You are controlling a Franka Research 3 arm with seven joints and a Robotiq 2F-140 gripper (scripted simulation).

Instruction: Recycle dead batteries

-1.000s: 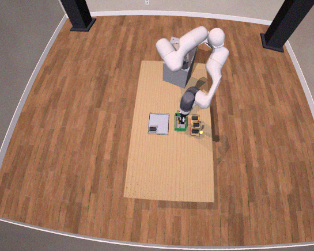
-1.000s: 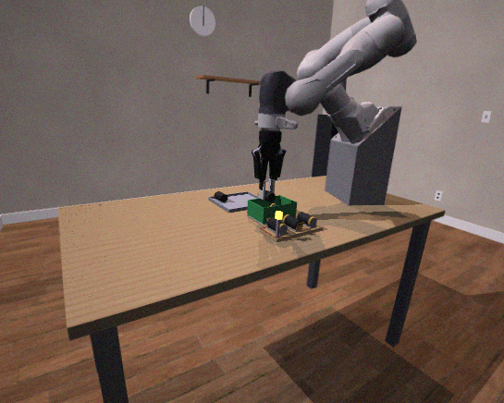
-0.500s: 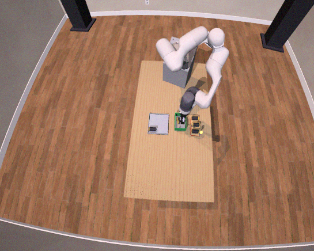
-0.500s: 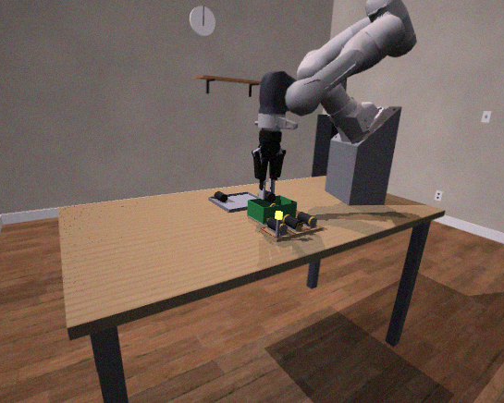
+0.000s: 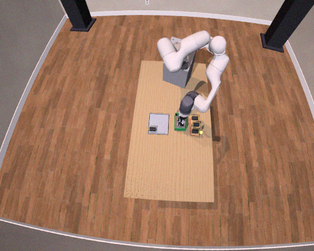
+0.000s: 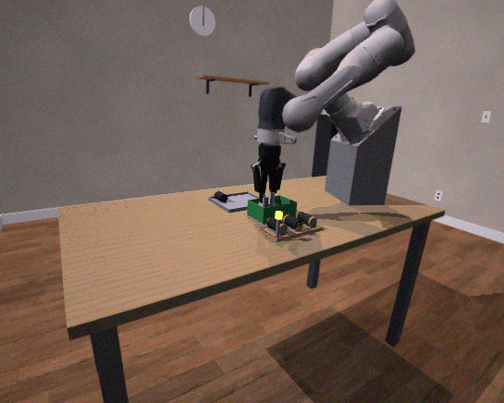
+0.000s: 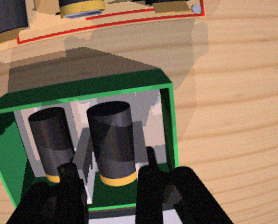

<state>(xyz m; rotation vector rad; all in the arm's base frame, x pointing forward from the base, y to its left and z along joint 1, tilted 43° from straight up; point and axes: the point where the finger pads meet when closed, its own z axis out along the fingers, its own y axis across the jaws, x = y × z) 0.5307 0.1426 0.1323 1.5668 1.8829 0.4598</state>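
Now: the green recycling box 30 mm behind my hand and 50 mm below it. From my hand the other things lie so: grey tray: 20 mm ahead, 200 mm to the right, 60 mm below.
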